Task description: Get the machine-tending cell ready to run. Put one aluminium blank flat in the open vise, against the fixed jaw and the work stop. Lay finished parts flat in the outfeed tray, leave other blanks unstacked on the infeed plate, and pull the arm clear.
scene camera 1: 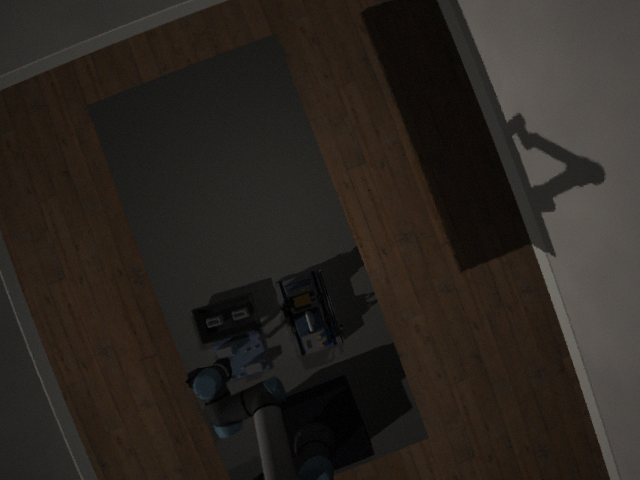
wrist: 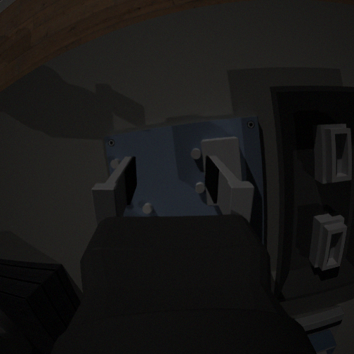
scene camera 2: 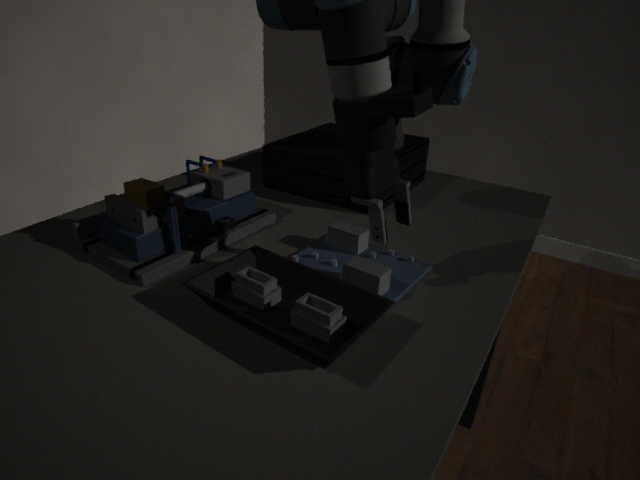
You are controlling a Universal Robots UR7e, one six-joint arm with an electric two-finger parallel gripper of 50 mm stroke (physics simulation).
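Where they show: gripper, between the fingertips: (scene camera 2: 392, 231); arm's base, origin of its link: (scene camera 1: 314, 442).
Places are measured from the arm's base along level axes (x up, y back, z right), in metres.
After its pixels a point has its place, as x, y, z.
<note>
My gripper (scene camera 2: 392, 227) @[-0.016, -0.362, -0.261] (wrist: 170, 170) is open and empty above the blue infeed plate (scene camera 2: 310, 266) @[-0.096, -0.405, -0.149] (wrist: 155, 145). One pale blank (scene camera 2: 366, 275) @[-0.064, -0.418, -0.257] (wrist: 222, 150) lies flat near the plate's tray-side edge, partly behind a finger in the wrist view. Another blank (scene camera 2: 347, 237) @[-0.069, -0.327, -0.164] lies apart from it on the plate's far side; my gripper body hides it in the wrist view. Two hollow finished parts (scene camera 2: 255, 284) @[-0.059, -0.538, -0.163] (scene camera 2: 317, 315) @[-0.062, -0.536, -0.263] (wrist: 333, 152) (wrist: 328, 242) sit apart in the dark outfeed tray (scene camera 2: 248, 322) @[-0.079, -0.583, -0.195] (wrist: 300, 200). The vise (scene camera 1: 310, 322) @[-0.018, -0.434, 0.105] (scene camera 2: 222, 206) @[-0.047, -0.408, 0.047] stands across from the plate; its jaw gap is not clear.
A yellow block (scene camera 1: 302, 300) @[0.012, -0.526, 0.100] (scene camera 2: 144, 192) @[0.010, -0.540, 0.072] stands high at one end of the vise. Small pegs rise from the infeed plate. The outfeed tray lies beside the plate. A black box-shaped base (scene camera 2: 299, 165) @[-0.033, -0.166, 0.074] stands behind the plate. The table edge is to the right in scene camera 2.
</note>
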